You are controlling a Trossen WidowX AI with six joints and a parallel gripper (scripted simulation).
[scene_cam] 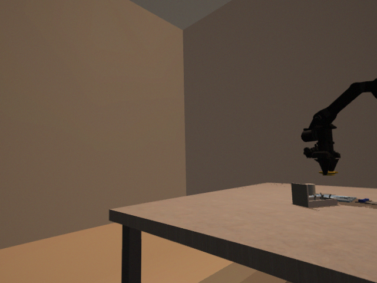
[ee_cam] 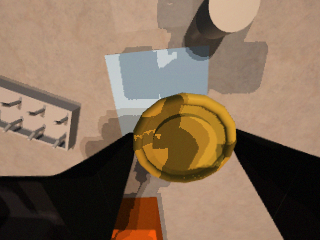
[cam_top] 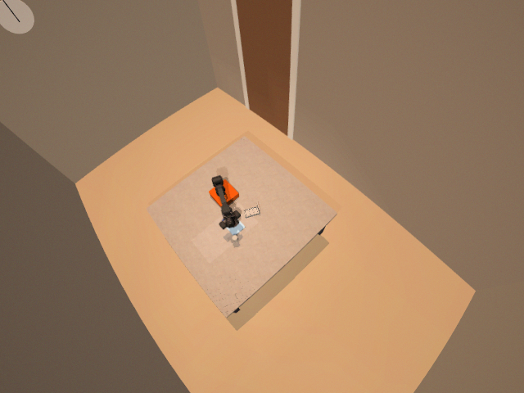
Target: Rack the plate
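Now: gripper tip 210 mm to the right of the dish rack, 80 mm above it and 40 mm short of it. Round my gripper tip: beige cup (80 mm below, 80 mm ahead, 70 mm to the right); light blue mat (100 mm below, 20 mm to the left, 10 mm behind); plate (10 mm above).
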